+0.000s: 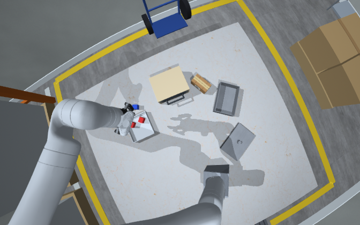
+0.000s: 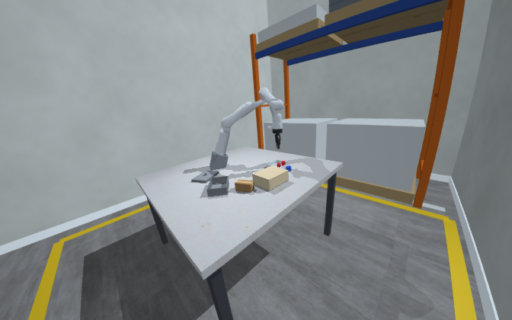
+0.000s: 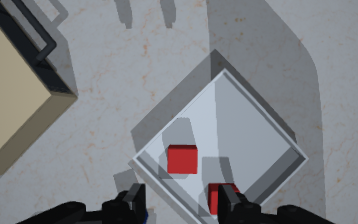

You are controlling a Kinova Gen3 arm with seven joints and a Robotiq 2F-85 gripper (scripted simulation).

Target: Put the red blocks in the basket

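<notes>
My hand is 42 cm to the left of the lid, 42 cm past it and 17 cm above it. From my hand the other things lie so: basket 18 cm below, 4 cm to the left, 3 cm behind; then light wooden cabinet 25 cm to the right, 15 cm below, 8 cm ahead; then drawer 25 cm to the right, 15 cm below, 7 cm ahead.
</notes>
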